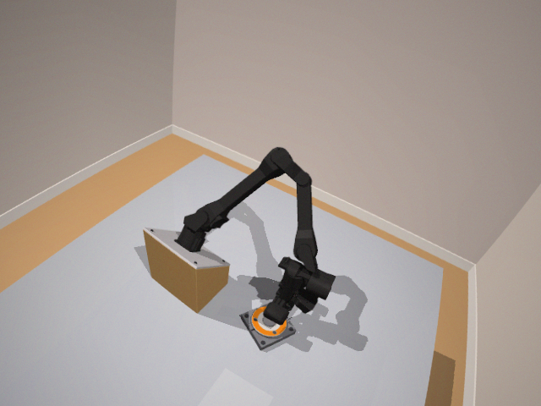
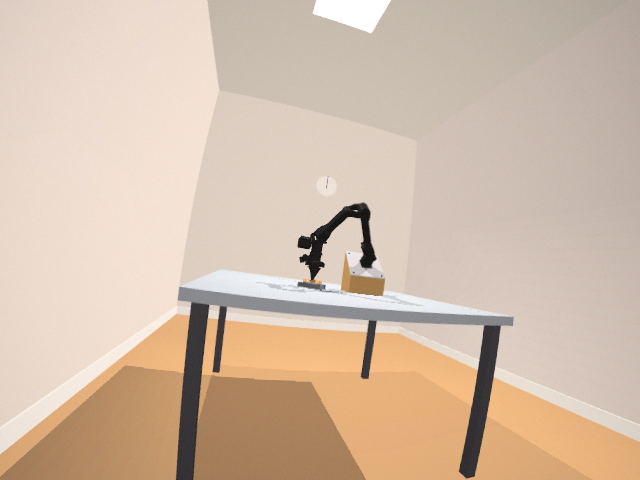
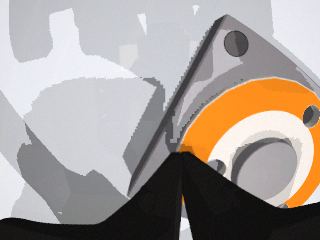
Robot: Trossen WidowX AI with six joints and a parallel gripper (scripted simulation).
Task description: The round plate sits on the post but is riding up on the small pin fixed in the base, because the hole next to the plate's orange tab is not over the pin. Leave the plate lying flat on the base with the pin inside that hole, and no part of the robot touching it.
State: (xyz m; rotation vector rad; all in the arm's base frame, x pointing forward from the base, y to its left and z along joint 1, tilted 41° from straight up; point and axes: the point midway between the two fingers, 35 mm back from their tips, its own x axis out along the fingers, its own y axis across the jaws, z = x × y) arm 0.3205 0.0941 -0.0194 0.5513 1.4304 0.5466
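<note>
Right now my gripper tip is 1 cm past the round plate, 3 cm to the left of it and 1 cm above it.
</note>
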